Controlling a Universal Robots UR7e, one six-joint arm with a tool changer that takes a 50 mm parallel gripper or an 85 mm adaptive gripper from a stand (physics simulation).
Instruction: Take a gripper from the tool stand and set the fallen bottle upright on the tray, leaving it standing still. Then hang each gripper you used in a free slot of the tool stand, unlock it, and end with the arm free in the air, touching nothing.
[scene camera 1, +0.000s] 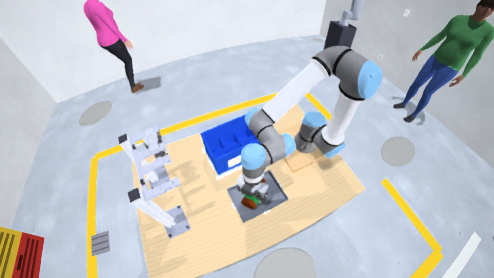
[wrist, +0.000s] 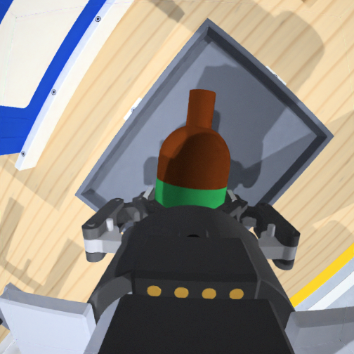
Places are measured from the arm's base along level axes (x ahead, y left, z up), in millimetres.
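Where they show: arm's base at its link origin: (scene camera 1: 305, 143).
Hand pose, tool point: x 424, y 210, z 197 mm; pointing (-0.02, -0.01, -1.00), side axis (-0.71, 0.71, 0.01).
Things, the pixels of their top centre, and the offset from my tool point. "*": a spot on its surface instead.
- brown bottle with a green label, top centre: (scene camera 1: 255, 189) 21 mm right, 28 mm back, 142 mm down
- grey tray at a spot on its surface: (scene camera 1: 275, 193) * 7 mm left, 126 mm back, 216 mm down
- blue divided bin at its top centre: (scene camera 1: 231, 135) 298 mm right, 4 mm back, 46 mm down
The brown bottle with a green label (scene camera 1: 249, 203) (wrist: 194, 157) lies on its side in the grey tray (scene camera 1: 275, 193) (wrist: 132, 157). In the wrist view its neck points up the picture, toward the tray's far corner. My gripper (scene camera 1: 254, 194) (wrist: 191, 196), the adaptive one with linked fingers, is down at the tray. Its fingertips are closed against both sides of the bottle at the green label. The bottle's base is hidden behind the gripper body in the wrist view. The tool stand (scene camera 1: 155, 210) is at the left end of the table, with a grey tool hanging at its back end.
A blue divided bin (scene camera 1: 215, 153) (wrist: 15, 131) stands close behind and left of the tray. The arm reaches over from its base at the right back. A person in pink (scene camera 1: 104, 27) and one in green (scene camera 1: 457, 42) stand off the table.
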